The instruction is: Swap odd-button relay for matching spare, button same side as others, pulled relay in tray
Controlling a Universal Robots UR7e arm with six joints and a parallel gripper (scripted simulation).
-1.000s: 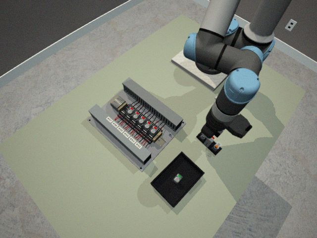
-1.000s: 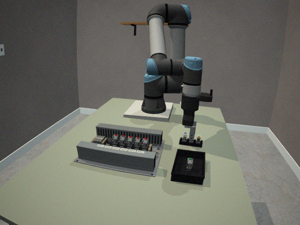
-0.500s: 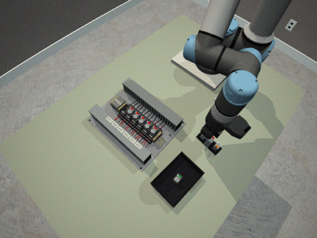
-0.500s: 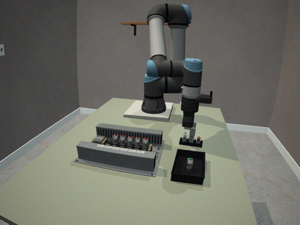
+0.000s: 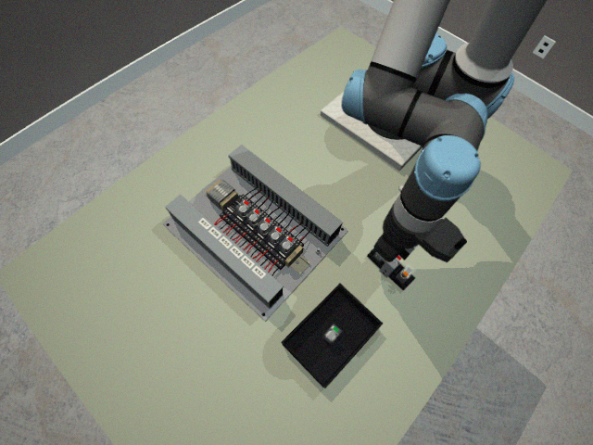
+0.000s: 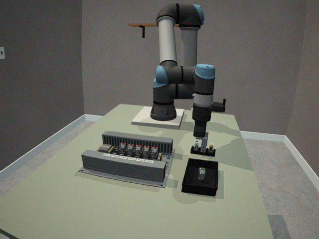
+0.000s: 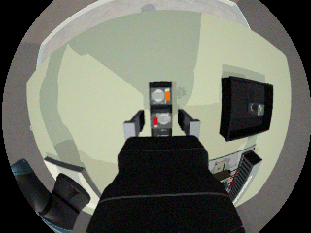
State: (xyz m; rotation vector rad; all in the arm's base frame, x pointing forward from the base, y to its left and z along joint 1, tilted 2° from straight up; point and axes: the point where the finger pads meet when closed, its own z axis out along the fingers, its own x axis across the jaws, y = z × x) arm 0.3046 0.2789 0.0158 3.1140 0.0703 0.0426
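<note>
My hand is 3 cm above the black spare holder. The rest, counted from my hand: orange-button relay (3 cm to the left, 1 cm below); black tray (19 cm ahead, 2 cm to the left, 2 cm below); blue-button relay (3 cm to the right, 1 cm below).
</note>
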